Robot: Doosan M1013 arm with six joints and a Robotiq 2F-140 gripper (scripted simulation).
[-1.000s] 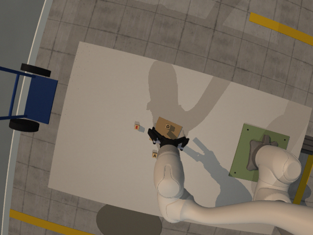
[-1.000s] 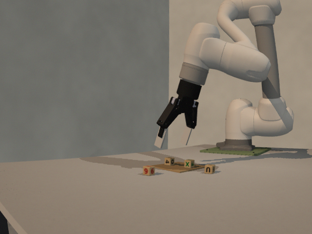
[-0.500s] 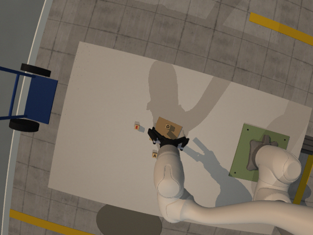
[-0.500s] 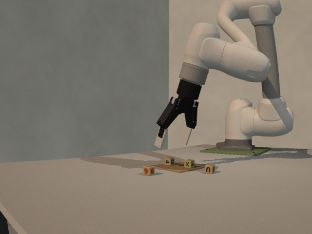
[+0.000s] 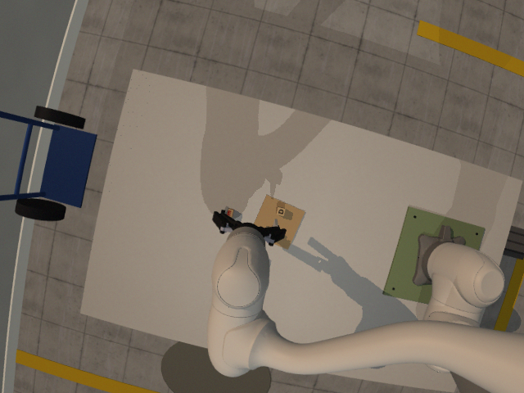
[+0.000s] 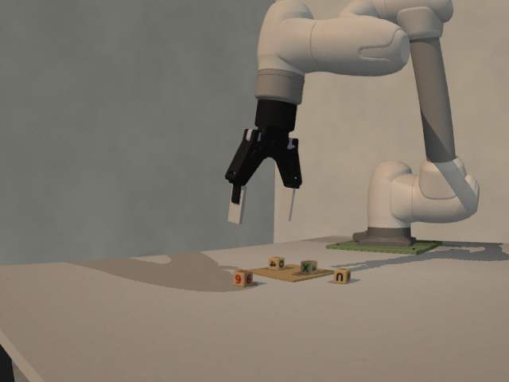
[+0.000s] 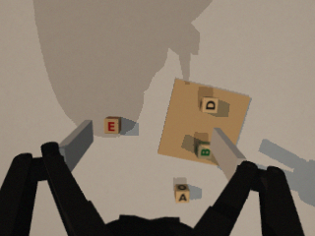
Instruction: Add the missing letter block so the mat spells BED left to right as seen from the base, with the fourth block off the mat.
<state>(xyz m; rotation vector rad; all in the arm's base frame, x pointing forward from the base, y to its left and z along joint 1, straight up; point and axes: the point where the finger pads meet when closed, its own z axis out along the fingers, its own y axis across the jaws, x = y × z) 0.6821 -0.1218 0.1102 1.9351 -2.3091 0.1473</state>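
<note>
My gripper is now 11 cm above the E block and 7 cm short of it. Also, from my hand: tan mat: 12 cm below, 9 cm behind, 2 cm to the left; then B block: 10 cm below, 8 cm behind, 7 cm to the left; then D block: 10 cm below, 10 cm behind, 2 cm to the right.
</note>
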